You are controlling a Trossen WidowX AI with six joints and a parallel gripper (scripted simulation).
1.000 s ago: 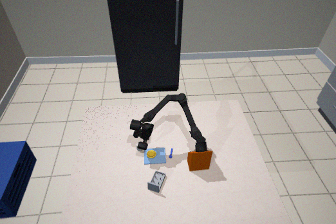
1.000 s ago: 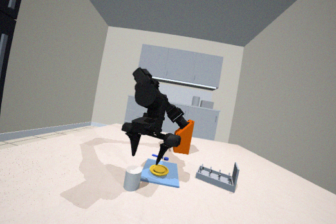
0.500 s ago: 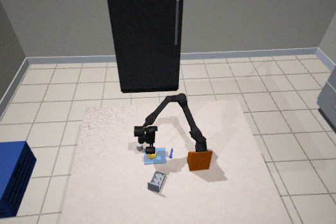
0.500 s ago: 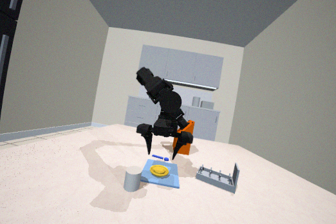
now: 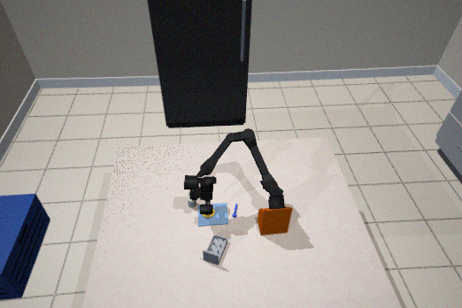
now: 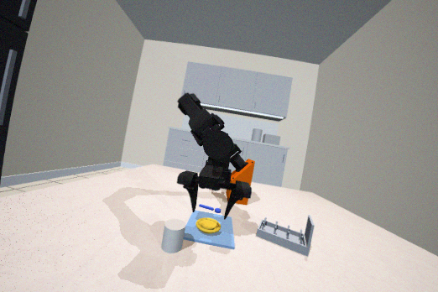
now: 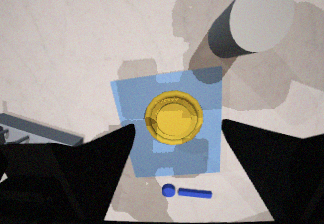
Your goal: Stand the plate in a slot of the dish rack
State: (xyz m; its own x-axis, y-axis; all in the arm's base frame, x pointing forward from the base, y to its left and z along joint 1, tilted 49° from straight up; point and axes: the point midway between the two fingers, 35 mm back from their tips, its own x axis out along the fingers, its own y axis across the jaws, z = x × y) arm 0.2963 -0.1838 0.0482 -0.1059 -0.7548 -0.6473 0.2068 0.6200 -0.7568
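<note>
Now: gripper tip 30 mm above the yellow plate. From my gripper tip the other things lie so: dish rack: 220 mm to the left, 20 mm below; then blue spoon: 140 mm behind, 40 mm below, 20 mm to the left; then light blue mat: 40 mm below, 30 mm behind, 10 mm to the left.
</note>
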